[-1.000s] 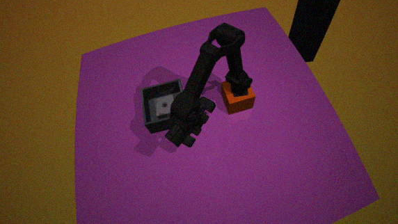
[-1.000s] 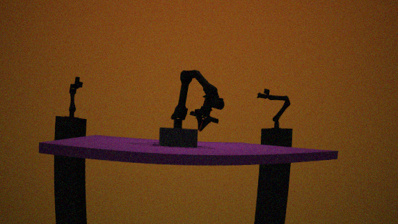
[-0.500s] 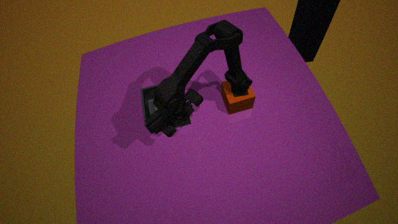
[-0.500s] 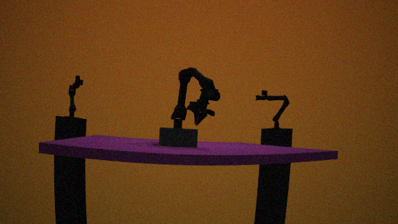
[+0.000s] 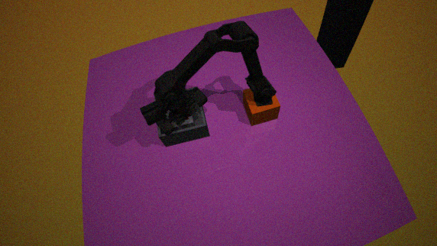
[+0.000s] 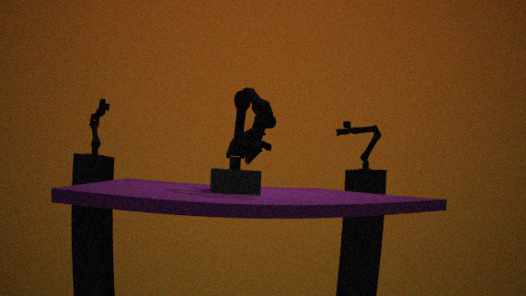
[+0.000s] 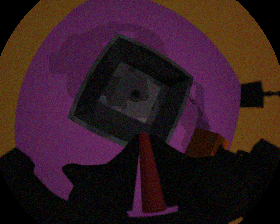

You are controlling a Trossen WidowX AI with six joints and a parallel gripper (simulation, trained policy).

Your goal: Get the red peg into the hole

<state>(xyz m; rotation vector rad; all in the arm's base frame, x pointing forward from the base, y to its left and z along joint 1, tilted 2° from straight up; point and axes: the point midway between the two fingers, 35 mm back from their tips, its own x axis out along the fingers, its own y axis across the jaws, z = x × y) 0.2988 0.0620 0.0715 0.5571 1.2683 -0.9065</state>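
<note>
Now: the small red peg 3 cm above my gripper tip and 1 cm to the left of it. Round my gripper tip: dark grey box 11 cm below, 5 cm to the right, 4 cm ahead; grey plate 9 cm below, 5 cm to the right, 4 cm ahead.
</note>
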